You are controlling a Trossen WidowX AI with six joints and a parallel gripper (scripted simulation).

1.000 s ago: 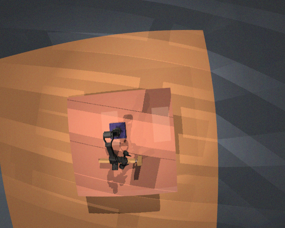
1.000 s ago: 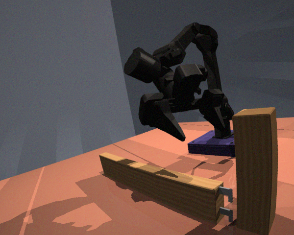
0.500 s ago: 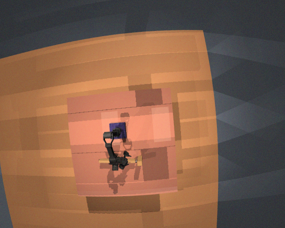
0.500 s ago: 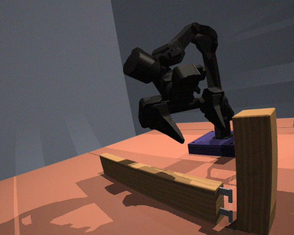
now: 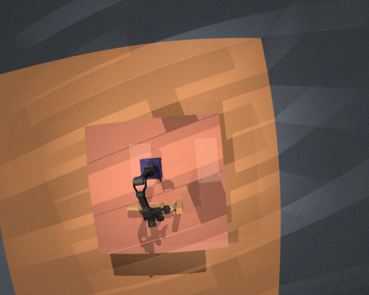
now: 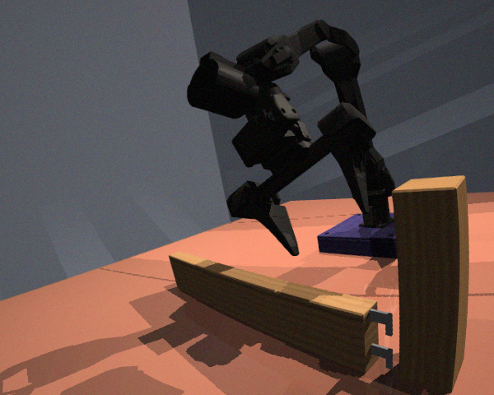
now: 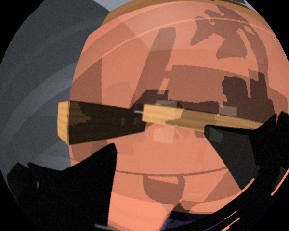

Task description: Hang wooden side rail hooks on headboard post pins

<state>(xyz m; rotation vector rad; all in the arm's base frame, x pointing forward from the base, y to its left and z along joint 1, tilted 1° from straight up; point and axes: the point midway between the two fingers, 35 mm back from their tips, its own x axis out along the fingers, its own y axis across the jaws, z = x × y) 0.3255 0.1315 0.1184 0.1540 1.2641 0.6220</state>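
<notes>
My gripper tip is 10 mm past the headboard post, 110 mm to the right of it and 40 mm above it.
</notes>
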